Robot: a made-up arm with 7 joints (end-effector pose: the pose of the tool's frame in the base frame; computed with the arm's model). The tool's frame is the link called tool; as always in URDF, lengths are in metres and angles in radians. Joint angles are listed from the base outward.
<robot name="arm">
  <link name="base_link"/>
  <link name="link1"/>
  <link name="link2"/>
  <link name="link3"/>
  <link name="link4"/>
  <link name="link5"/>
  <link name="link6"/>
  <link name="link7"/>
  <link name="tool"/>
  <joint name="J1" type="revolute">
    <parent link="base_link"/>
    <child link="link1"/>
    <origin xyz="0 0 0" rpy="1.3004 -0.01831 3.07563"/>
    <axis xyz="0 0 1"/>
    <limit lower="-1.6" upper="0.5"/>
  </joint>
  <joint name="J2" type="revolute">
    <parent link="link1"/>
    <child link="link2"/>
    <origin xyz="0.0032 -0.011 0.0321" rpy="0.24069 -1.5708 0"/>
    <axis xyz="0 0 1"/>
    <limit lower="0" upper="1.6"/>
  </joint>
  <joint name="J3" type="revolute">
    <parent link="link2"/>
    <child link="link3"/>
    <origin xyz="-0.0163 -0.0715 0.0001" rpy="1.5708 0 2.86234"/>
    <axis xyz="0 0 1"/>
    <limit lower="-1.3" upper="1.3"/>
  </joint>
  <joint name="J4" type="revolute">
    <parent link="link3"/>
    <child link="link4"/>
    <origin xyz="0 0.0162 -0.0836" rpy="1.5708 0 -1.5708"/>
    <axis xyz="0 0 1"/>
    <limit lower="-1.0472" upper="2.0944"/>
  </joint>
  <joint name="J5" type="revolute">
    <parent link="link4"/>
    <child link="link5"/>
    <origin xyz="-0.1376 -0.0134 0.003" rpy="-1.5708 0 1.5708"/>
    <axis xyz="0 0 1"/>
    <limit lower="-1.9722" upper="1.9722"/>
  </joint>
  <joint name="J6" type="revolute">
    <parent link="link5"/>
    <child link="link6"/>
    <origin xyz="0.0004 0 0.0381" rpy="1.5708 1.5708 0"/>
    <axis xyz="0 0 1"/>
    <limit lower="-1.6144" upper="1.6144"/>
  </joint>
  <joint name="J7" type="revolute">
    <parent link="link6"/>
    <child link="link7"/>
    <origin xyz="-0.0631 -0.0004 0" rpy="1.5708 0 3.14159"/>
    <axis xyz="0 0 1"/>
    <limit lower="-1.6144" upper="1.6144"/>
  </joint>
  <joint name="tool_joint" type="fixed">
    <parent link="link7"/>
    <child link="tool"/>
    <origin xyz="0 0 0" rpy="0 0 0"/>
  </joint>
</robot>
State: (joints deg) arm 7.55 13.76 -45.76 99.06 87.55 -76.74 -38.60
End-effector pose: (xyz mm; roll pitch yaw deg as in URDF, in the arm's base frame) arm -183.7 93.9 -293.4 -31.96 -15.24 -172.66
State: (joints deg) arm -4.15 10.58 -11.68 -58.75 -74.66 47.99 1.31
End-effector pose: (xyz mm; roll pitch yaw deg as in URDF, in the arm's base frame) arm 136.3 -38.3 -23.8 -40.23 -13.54 -65.05
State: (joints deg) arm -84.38 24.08 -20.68 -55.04 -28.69 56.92 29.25
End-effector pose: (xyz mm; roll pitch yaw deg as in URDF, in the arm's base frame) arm 90.9 -89.0 122.4 40.56 -47.89 -49.07
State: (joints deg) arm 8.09 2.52 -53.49 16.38 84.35 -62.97 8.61
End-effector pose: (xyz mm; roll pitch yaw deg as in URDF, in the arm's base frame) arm -5.9 -150.0 -248.3 50.91 -11.12 -108.49
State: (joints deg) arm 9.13 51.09 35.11 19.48 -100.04 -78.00 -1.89
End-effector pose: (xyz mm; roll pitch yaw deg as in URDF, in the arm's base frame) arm 81.8 330.4 -65.7 -70.25 -43.93 106.89
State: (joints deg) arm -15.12 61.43 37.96 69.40 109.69 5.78 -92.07
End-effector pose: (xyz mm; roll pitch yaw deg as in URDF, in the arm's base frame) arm 94.0 396.0 -131.0 -168.05 23.56 168.31
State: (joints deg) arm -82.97 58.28 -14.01 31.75 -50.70 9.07 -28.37
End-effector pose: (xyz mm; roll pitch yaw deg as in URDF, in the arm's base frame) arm 333.2 142.0 135.5 16.31 -23.14 -31.58
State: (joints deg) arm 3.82 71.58 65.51 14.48 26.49 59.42 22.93
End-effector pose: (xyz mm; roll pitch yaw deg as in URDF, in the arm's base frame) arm 80.9 352.7 80.3 48.50 -29.65 116.44
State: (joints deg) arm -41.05 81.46 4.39 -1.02 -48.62 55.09 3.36
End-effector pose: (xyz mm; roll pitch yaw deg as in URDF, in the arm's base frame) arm 267.5 181.2 60.6 31.82 16.07 19.96
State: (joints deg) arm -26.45 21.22 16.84 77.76 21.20 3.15 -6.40
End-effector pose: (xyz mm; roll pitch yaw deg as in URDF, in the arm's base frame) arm 139.5 180.3 -345.7 48.74 63.47 37.15
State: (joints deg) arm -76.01 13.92 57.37 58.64 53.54 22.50 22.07
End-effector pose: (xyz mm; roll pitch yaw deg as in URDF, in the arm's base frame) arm 369.5 140.1 -109.0 27.67 15.59 51.07
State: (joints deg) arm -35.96 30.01 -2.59 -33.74 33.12 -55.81 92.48
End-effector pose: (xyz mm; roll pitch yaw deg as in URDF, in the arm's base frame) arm 172.8 -14.3 33.0 -133.03 -41.10 124.57
